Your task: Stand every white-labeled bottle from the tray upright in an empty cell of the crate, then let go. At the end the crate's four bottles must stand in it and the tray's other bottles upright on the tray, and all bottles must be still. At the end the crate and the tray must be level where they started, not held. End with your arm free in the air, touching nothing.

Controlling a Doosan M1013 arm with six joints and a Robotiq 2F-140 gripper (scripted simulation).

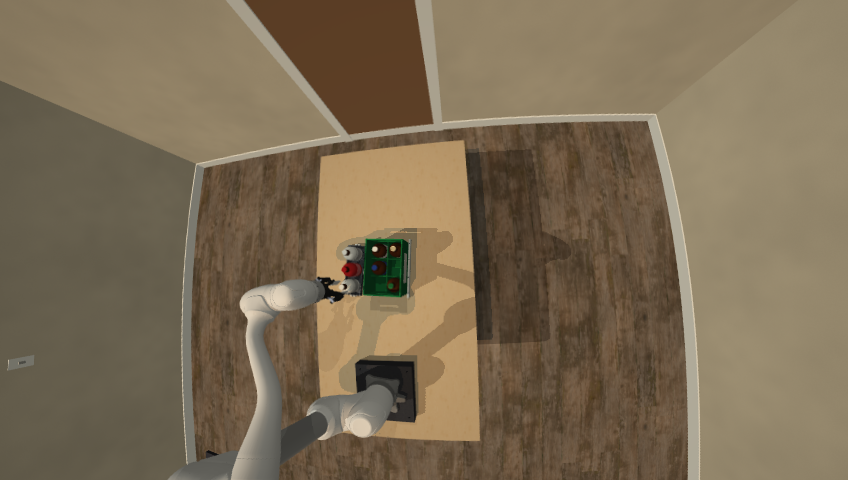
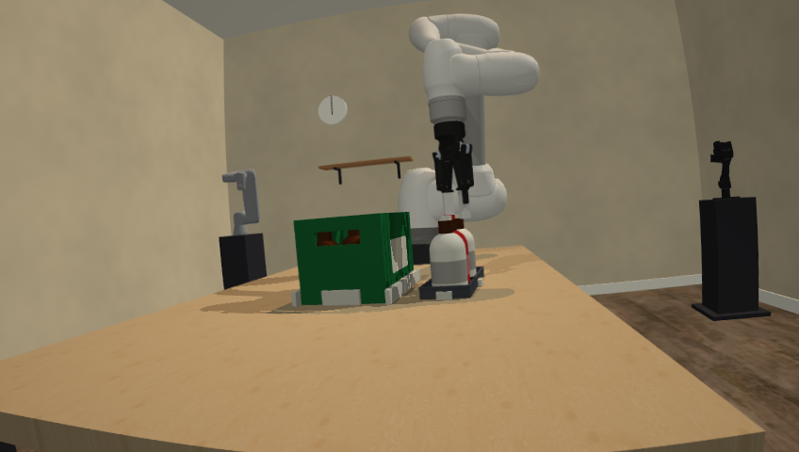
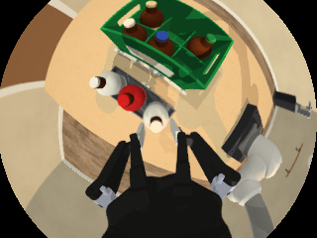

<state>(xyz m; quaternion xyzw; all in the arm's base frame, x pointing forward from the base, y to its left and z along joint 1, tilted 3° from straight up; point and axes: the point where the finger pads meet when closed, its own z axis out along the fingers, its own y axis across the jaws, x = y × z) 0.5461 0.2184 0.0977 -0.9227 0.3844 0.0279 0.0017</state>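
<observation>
Right now my hand is 90 mm short of the red-labeled bottle and 90 mm above it. From my hand the other things lie so: white-labeled bottle 180 mm ahead, 90 mm below; then dark tray 90 mm ahead, 170 mm below; then green crate 120 mm ahead, 210 mm to the right, 100 mm below.
</observation>
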